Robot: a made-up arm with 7 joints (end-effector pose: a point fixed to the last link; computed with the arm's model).
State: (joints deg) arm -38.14 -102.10 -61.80 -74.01 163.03 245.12 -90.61
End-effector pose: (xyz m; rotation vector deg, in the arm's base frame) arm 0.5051 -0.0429 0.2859 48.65 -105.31 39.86
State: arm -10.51 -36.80 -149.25 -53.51 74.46 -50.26 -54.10
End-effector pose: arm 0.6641 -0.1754 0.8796 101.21 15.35 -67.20
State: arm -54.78 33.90 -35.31 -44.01 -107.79 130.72 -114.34
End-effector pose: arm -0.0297 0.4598 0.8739 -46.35 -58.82 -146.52
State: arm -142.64 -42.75 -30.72 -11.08 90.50 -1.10 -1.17
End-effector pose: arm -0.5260 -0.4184 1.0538 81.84 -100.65 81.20
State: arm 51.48 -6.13 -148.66 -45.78 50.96 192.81 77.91
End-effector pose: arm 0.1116 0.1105 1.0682 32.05 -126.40 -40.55
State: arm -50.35 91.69 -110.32 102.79 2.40 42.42 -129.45
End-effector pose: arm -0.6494 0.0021 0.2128 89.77 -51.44 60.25
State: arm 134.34 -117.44 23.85 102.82 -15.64 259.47 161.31
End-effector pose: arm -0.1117 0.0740 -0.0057 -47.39 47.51 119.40
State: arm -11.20 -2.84 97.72 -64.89 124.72 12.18 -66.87
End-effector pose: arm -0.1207 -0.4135 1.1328 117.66 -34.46 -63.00
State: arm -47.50 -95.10 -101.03 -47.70 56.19 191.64 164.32
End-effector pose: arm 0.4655 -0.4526 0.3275 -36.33 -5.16 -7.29
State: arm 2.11 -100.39 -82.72 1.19 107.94 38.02 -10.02
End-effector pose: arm 0.8741 -0.1511 0.1997 -154.36 -0.28 -40.00
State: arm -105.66 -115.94 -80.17 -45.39 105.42 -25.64 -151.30
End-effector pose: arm 0.0262 -0.7043 -0.0315 -94.87 -107.01 -66.35
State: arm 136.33 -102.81 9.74 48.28 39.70 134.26 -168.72
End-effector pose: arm -0.3666 0.4604 0.0515 -79.85 115.34 84.48
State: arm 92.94 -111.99 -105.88 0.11 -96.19 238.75 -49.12
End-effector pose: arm -0.0766 0.6596 0.1353 94.33 -41.32 55.65
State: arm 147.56 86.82 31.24 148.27 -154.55 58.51 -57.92
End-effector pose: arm -0.0769 -0.2417 0.5297 -33.92 -21.69 97.18
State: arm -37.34 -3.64 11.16 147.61 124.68 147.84 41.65
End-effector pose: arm 0.0805 -0.0233 0.5828 -32.18 -146.43 55.17
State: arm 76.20 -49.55 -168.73 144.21 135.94 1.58 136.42
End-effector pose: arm 0.2202 -0.1819 0.6292 29.93 45.06 37.96
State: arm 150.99 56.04 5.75 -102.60 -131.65 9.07 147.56
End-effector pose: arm 0.3619 -0.2546 0.2180 -30.22 -124.47 -83.81
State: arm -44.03 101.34 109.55 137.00 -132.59 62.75 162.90
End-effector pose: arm 0.0709 0.2054 0.0878 60.13 75.66 94.11
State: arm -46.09 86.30 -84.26 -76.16 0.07 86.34 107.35
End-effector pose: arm -0.0614 0.5068 0.3847 -33.96 95.62 63.24
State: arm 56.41 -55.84 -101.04 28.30 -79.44 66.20 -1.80
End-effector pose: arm 0.5949 0.5574 0.8099 5.92 33.52 34.71
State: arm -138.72 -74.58 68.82 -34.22 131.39 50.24 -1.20
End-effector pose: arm -0.6966 -0.4254 0.7716 36.15 -33.32 -147.76
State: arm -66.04 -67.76 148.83 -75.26 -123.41 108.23 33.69
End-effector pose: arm -0.1601 -0.6234 0.4792 21.11 -126.16 68.75
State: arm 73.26 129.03 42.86 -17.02 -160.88 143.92 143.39
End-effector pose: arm -0.2014 -0.4147 -0.1373 124.95 35.88 -87.90
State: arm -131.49 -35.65 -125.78 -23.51 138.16 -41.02 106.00
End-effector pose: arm -0.4956 -0.4869 0.9495 -55.41 -166.95 -5.43
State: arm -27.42 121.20 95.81 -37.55 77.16 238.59 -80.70
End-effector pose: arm -0.5488 0.1436 -0.0624 -35.93 20.46 -72.36
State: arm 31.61 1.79 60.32 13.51 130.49 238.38 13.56
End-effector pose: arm -0.2007 0.0338 1.1348 -41.84 147.67 3.25
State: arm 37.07 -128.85 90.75 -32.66 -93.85 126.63 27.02
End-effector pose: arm 0.6500 0.1405 0.1670 -117.46 -8.68 -118.99
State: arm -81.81 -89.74 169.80 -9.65 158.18 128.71 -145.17
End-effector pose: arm -0.0556 -0.7663 0.5426 35.97 59.65 -54.91
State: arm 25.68 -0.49 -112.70 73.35 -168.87 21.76 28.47
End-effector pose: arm 0.2294 -0.5107 1.0126 9.90 -6.11 -54.70
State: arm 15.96 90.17 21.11 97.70 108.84 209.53 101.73
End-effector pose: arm -0.3833 0.0761 0.6200 98.29 26.74 19.23
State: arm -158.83 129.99 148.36 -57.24 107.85 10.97 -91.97
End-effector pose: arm 0.5685 0.5454 0.1030 -33.34 -92.76 -51.93
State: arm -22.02 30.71 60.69 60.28 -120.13 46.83 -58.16
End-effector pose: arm -0.1840 0.4749 1.0601 3.41 18.58 18.09
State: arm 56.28 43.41 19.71 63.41 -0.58 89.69 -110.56
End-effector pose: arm -0.1776 -0.2269 1.1568 -17.43 27.78 134.28
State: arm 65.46 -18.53 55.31 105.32 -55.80 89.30 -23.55
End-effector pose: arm -0.2042 0.4337 0.8560 10.12 -129.70 -69.59
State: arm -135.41 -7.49 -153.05 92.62 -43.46 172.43 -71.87
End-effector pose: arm -0.0194 0.2563 0.9951 -64.29 26.42 160.74
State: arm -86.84 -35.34 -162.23 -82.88 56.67 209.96 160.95
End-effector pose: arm -0.0144 -0.4958 0.7646 -86.85 36.27 -12.31
